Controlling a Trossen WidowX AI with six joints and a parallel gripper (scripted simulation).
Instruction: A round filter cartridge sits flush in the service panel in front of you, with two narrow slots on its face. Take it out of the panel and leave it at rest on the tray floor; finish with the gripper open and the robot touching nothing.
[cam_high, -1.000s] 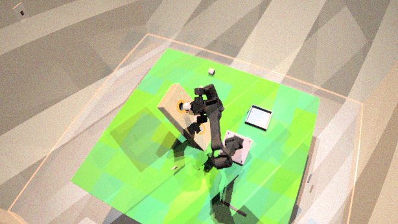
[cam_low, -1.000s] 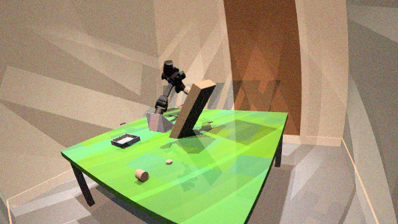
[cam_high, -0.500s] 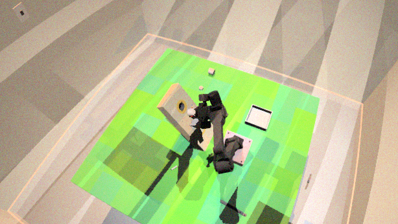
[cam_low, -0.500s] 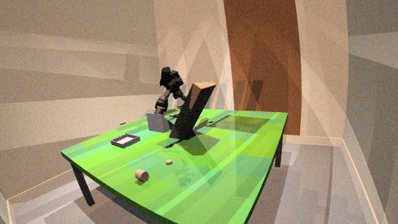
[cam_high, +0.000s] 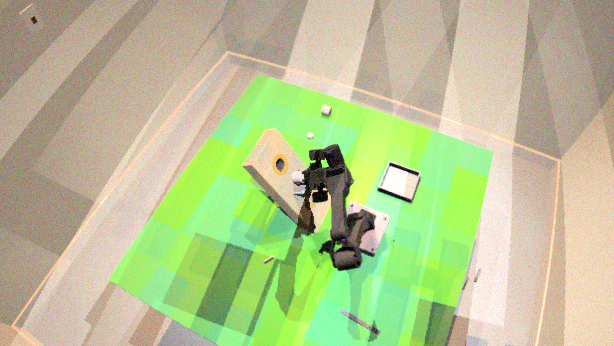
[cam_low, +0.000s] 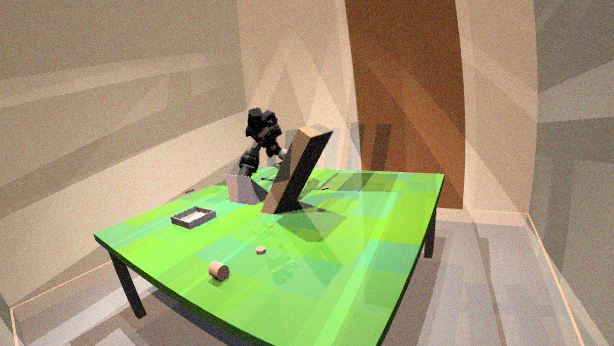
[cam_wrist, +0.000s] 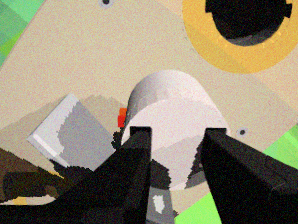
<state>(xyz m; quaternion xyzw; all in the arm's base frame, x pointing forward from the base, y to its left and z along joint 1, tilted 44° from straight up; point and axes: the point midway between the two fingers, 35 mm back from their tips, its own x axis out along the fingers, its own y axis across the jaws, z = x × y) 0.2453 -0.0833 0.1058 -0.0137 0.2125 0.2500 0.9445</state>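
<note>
Now: the round filter cartridge 10 mm below my gripper tip and 10 mm ahead of it. Round my gripper tip: tan service panel 50 mm below, 50 mm ahead, 10 mm to the left; small disc 350 mm to the right, 230 mm below, 160 mm ahead; short stick 270 mm to the left, 230 mm below.
</note>
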